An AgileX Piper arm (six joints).
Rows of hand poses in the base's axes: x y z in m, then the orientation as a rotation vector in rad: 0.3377, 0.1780, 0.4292, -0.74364, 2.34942, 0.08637; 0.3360, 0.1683, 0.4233, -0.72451, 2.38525, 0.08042; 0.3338, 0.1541, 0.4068, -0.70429, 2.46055, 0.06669; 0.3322, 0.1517, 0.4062, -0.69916, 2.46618, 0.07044; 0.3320, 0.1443, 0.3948, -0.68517, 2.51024, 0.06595; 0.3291, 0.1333, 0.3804, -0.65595, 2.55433, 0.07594; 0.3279, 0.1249, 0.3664, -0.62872, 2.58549, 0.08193; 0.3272, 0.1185, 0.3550, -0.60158, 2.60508, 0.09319; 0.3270, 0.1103, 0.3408, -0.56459, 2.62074, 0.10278; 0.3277, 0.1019, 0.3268, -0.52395, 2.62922, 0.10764; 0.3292, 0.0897, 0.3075, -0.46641, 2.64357, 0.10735; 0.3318, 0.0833, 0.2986, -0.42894, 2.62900, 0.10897; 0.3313, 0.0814, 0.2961, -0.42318, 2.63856, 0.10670
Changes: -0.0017, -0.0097, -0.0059, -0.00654, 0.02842, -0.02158; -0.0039, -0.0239, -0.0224, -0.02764, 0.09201, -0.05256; -0.0055, -0.0263, -0.0230, -0.02492, 0.09727, -0.05612; -0.0057, -0.0337, -0.0344, -0.03437, 0.13520, -0.07429; -0.0086, -0.0447, -0.0488, -0.02986, 0.17426, -0.09882; -0.0098, -0.0531, -0.0628, -0.02564, 0.20090, -0.12056; -0.0105, -0.0595, -0.0742, -0.01530, 0.21816, -0.13898; -0.0107, -0.0677, -0.0884, -0.00229, 0.23036, -0.16372; -0.0100, -0.0761, -0.1024, 0.01045, 0.23468, -0.19099; -0.0085, -0.0883, -0.1217, 0.02296, 0.24215, -0.23163; -0.0059, -0.0947, -0.1306, 0.03864, 0.22525, -0.25472; -0.0064, -0.0966, -0.1331, 0.03619, 0.23330, -0.26033
